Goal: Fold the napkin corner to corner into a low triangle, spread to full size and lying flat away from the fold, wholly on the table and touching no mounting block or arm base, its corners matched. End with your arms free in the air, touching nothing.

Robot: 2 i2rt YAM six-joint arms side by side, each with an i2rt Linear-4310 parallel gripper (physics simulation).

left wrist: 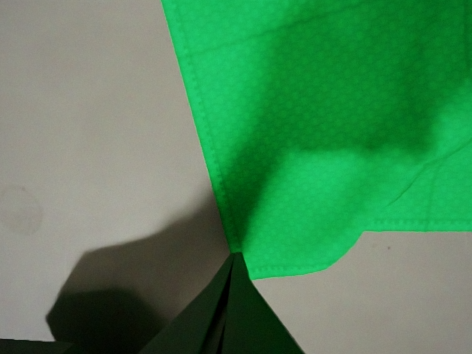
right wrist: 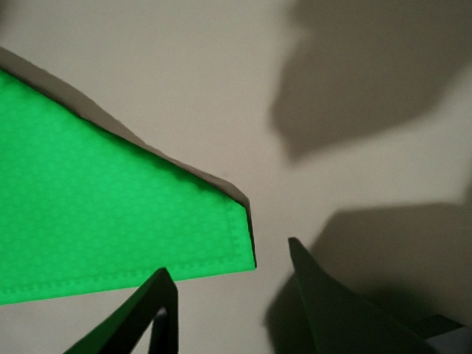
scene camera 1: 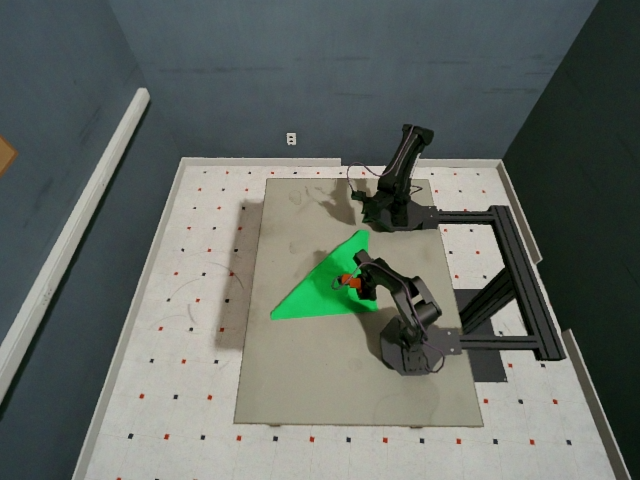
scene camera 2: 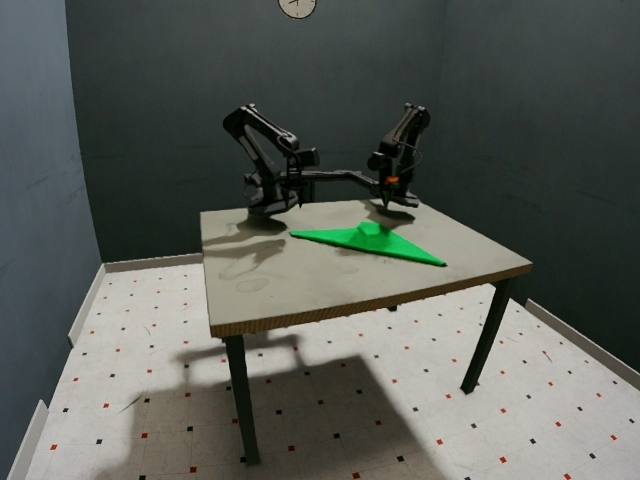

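The green napkin point(scene camera 1: 320, 294) point(scene camera 2: 372, 241) point(left wrist: 320, 190) point(right wrist: 125, 215) lies folded as a triangle on the table. Its long edge faces the front in scene camera 2, where its rear part shows a small raised hump. In the left wrist view its near corner has an uneven, curved outline, with creases to the right. My left gripper point(scene camera 2: 385, 207) point(left wrist: 237, 261) is shut, its tips overlapping that corner in the wrist view; in scene camera 2 they show behind the napkin, with no cloth seen raised to them. My right gripper point(scene camera 2: 299, 206) point(right wrist: 230, 264) is partly open and empty, beside the napkin's narrow corner.
The table point(scene camera 1: 310, 372) point(scene camera 2: 289, 294) carries both arm bases. The left arm base point(scene camera 1: 405, 351) stands below and right of the napkin in scene camera 1; the right arm base point(scene camera 1: 405, 221) stands above and right of its upper corner. A dark frame point(scene camera 1: 522, 284) joins the mounts.
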